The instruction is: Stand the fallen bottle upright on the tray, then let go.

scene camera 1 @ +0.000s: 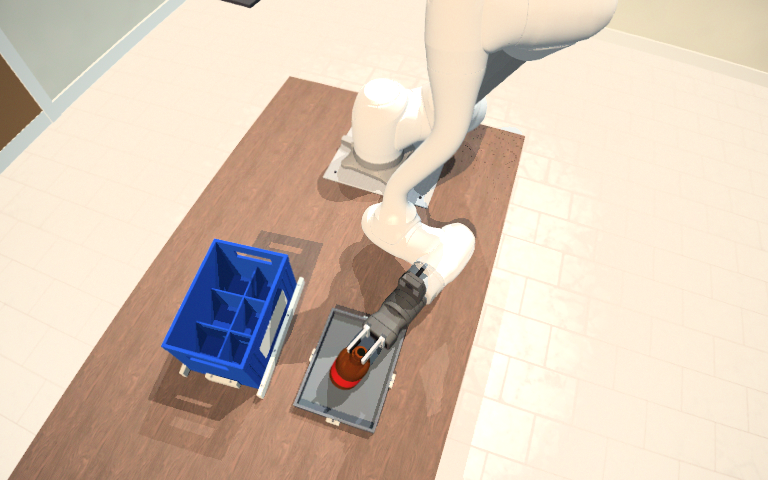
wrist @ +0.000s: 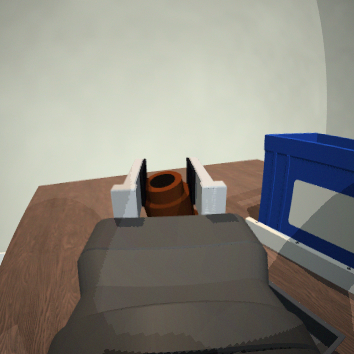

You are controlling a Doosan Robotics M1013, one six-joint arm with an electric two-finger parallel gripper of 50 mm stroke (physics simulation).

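Frame: origin at the arm's base, x ahead, y left, z up, level; metres.
Where they show: gripper, between the fingertips: (scene camera 1: 355, 356) (wrist: 166, 172); arm's base, origin of its link: (scene camera 1: 378, 157).
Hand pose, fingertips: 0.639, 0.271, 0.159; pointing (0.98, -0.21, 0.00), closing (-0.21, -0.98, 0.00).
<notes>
Things, the pixels of their top centre, and the offset from my fingertips, as dx, dy, dz. "pt": a spot on its surface instead. Level surfaces: height alone.
- brown bottle, centre of its top: (wrist: 181, 168) (scene camera 1: 350, 353) -0.002, -0.011, +0.003
- grey tray, a spot on its surface: (scene camera 1: 366, 408) pt +0.055, +0.052, -0.159
- bottle's neck, a spot on its surface: (wrist: 169, 196) pt -0.027, +0.005, -0.008
- blue crate, centre of its top: (scene camera 1: 226, 298) +0.019, -0.308, +0.010
- pale rail, centre of its top: (wrist: 322, 254) (scene camera 1: 281, 332) -0.004, -0.212, -0.135
- brown table, height of its surface: dz -0.165
The brown bottle (scene camera 1: 353, 365) with a red band low on its body is over the middle of the grey tray (scene camera 1: 366, 408), mouth up and close to upright. In the wrist view the bottle's neck (wrist: 169, 196) shows between the fingers, mouth up and leaning slightly. My gripper (scene camera 1: 363, 352) (wrist: 166, 172) is shut on the bottle at its neck, coming in from the arm's side at a low angle. Whether the bottle's base touches the tray floor cannot be told; the base is partly hidden.
A blue crate (scene camera 1: 246, 366) (wrist: 276, 187) with divided compartments stands left of the tray in the scene view, with a pale rail (scene camera 1: 281, 337) (wrist: 312, 255) along its near side. The robot's base (scene camera 1: 362, 180) stands behind the tray on the brown table (scene camera 1: 243, 186).
</notes>
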